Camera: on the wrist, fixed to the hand. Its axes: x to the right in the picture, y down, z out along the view.
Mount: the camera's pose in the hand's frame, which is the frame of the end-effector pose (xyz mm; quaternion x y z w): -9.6 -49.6 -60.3 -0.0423 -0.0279 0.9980 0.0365
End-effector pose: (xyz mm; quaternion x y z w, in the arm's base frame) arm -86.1 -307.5 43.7 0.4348 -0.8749 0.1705 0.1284
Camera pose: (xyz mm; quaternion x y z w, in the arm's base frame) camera -35.9 -303.9 104.2 0.8580 0.4767 -0.0852 0.1715
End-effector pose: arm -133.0 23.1 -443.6 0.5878 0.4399 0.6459 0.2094
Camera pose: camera -200.0 22.2 -484.8 -0.4696 0.6037 -0.2348 0.5998
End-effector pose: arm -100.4 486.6 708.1 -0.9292 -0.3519 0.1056 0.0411
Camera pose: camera -125.8 517.3 775.9 0.3839 -0.9089 -0.0559 0.1530
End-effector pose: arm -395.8 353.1 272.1 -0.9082 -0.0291 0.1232 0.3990
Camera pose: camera -387.9 342.1 349.6 0.0756 -0.8890 -0.4268 0.1476
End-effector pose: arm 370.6 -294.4 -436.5 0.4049 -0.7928 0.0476 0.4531
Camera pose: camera 448.1 -295.1 -423.0 0.7943 0.4477 -0.4091 0.0360
